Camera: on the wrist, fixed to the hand. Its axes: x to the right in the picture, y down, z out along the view.
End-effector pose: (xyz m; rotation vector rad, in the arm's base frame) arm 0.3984 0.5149 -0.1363 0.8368 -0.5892 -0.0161
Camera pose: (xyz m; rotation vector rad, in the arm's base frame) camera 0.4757 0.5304 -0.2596 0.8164 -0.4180 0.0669
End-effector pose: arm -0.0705 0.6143 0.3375 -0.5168 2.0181 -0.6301
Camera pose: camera -0.1600 0.5669 0.4432 -0.4683 2.1974 -0.6845
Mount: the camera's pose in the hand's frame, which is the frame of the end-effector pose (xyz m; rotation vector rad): 0.0015 -0.0925 -0.1134 -0.0093 0.1857 0.0095
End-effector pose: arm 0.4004 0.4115 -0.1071 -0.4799 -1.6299 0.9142
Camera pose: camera 0.5225 0.3908 -0.0292 -0.5627 -1.4648 0.8438
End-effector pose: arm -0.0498 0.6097 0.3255 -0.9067 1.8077 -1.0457
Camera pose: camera -0.1372 0.6061 0.4428 -0.8283 1.9687 -1.1481
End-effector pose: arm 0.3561 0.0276 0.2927 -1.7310 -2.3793 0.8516
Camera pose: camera 0.3190 0.0536 0.4319 -1.7424 -2.2603 0.6501
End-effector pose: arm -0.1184 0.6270 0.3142 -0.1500 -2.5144 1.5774
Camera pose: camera -0.0972 0.6871 0.4459 -0.2957 -2.3822 1.4812
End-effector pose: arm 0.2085 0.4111 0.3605 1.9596 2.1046 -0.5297
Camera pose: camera 0.1262 0.4537 0.4737 2.0852 2.1989 -0.3472
